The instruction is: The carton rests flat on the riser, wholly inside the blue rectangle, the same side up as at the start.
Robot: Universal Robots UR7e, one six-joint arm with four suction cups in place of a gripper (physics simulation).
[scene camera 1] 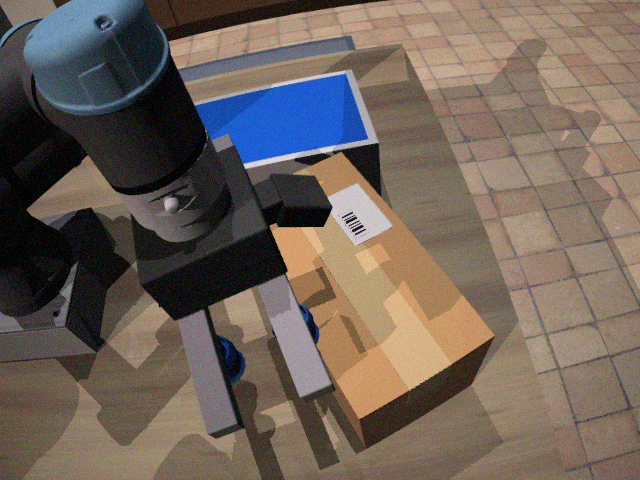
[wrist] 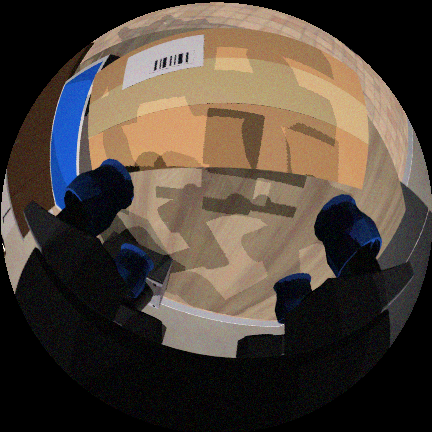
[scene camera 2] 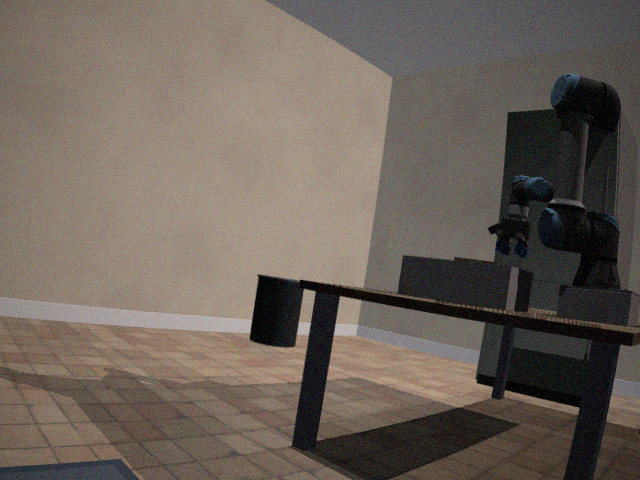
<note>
My suction head (scene camera 1: 235,362) holds nothing. The cup hangs 17 cm from the middle of a carton (scene camera 1: 398,339), above it.
The carton also shows in the wrist view (wrist: 219,97). My suction head also shows in the wrist view (wrist: 343,229).
</note>
